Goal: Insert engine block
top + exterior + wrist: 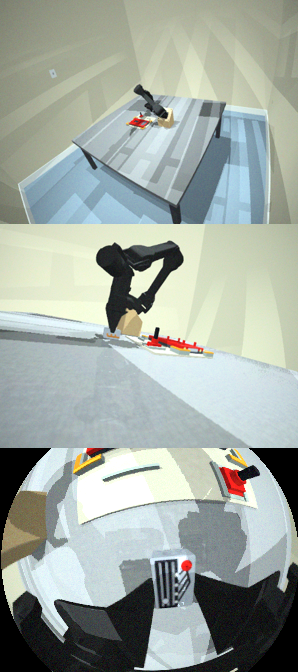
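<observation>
Now: the cream base plate 20 cm to the left of my gripper tip, 5 cm ahead of it and 1 cm below it. Also, from my gripper tip: grey engine block (1 cm below).
</observation>
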